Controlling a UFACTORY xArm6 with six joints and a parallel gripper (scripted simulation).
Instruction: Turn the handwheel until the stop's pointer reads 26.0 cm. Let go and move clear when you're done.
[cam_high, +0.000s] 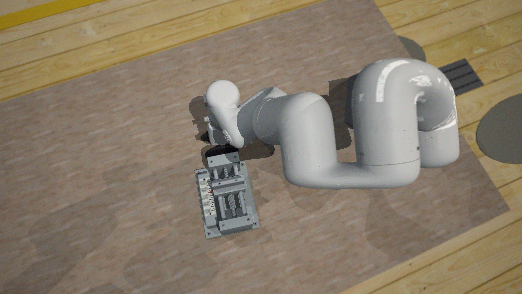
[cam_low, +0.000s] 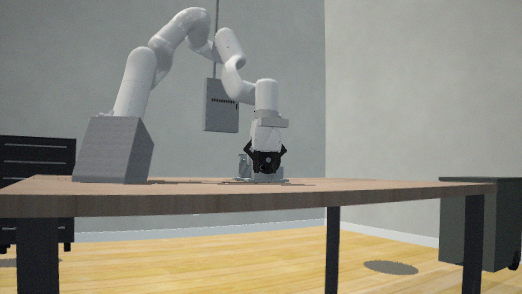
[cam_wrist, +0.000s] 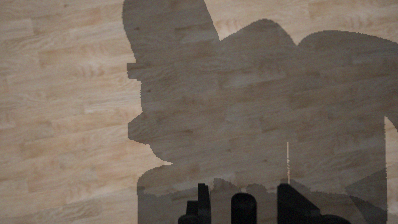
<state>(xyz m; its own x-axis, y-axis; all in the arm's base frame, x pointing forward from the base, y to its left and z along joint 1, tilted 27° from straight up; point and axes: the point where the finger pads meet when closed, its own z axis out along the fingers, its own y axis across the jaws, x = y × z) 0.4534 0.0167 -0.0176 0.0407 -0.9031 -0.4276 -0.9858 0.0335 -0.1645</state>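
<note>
Now: the handwheel 10 mm ahead of my hand, 20 mm to the left of it and 10 mm above it. Round my hand: stop carriage 30 mm ahead, 140 mm to the left, 40 mm above.
</note>
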